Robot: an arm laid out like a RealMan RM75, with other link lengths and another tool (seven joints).
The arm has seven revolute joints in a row. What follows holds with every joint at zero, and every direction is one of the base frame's.
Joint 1 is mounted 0.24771 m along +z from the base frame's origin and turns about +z.
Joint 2 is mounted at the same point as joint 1 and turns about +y.
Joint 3 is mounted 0.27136 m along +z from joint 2 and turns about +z.
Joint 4 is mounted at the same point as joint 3 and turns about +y.
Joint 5 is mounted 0.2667 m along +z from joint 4 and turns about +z.
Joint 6 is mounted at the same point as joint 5 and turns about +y.
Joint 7 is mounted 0.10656 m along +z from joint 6 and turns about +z.
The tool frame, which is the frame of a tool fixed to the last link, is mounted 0.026 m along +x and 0.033 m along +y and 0.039 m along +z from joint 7; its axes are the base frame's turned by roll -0.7, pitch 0 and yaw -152.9 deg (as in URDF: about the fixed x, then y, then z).
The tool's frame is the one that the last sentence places.
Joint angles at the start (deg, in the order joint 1, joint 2, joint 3, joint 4, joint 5, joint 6, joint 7):
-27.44, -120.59, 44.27, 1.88, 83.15, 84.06, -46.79
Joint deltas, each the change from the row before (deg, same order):
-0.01, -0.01, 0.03, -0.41, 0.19, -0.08, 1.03
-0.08, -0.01, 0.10, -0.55, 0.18, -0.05, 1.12
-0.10, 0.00, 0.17, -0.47, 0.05, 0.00, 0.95
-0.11, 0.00, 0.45, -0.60, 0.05, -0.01, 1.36
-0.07, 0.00, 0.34, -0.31, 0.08, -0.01, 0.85
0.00, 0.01, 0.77, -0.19, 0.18, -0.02, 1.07
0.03, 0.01, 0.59, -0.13, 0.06, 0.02, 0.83
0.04, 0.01, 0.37, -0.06, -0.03, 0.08, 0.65
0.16, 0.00, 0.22, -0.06, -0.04, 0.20, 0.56
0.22, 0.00, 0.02, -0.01, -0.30, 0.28, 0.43
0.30, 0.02, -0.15, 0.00, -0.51, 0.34, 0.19
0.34, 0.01, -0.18, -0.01, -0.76, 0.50, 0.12
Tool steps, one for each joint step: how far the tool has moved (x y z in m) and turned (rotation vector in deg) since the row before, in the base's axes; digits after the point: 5 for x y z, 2 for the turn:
-0.00013, -0.00209, -0.00227, 0.14, 0.56, -0.40
0.00025, -0.00239, -0.00275, 0.05, 0.55, -0.50
0.00040, -0.00189, -0.00217, 0.06, 0.43, -0.48
0.00041, -0.00303, -0.00320, -0.01, 0.73, -0.79
0.00025, -0.00191, -0.00199, -0.04, 0.53, -0.59
-0.00017, -0.00304, -0.00258, -0.24, 0.93, -1.00
-0.00027, -0.00234, -0.00171, -0.11, 0.66, -0.74
-0.00020, -0.00151, -0.00083, 0.08, 0.42, -0.55
-0.00050, -0.00192, -0.00041, 0.15, 0.20, -0.37
-0.00061, -0.00114, 0.00063, 0.46, -0.09, -0.07
-0.00098, -0.00064, 0.00162, 0.64, -0.39, 0.31
-0.00087, -0.00051, 0.00228, 0.82, -0.66, 0.43

